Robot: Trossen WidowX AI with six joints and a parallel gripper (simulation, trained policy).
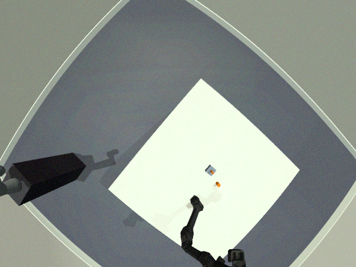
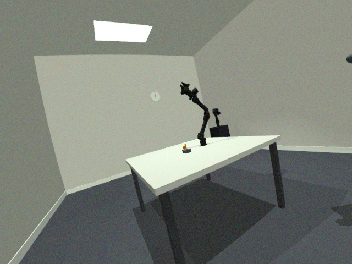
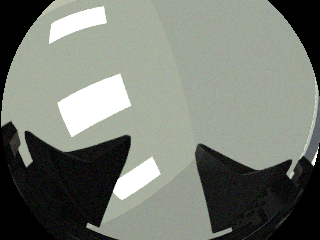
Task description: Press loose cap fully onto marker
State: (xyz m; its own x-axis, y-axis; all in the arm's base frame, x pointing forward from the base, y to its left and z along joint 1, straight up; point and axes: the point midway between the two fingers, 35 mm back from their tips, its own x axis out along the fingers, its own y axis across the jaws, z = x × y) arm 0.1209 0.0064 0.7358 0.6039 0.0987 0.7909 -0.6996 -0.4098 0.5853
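Right now the orange cap is 74 cm below my gripper tip, 10 cm ahead of it and 6 cm to the right of it. The rest, counted from my gripper tip: grey holder block 75 cm below, 15 cm ahead, 6 cm to the left.
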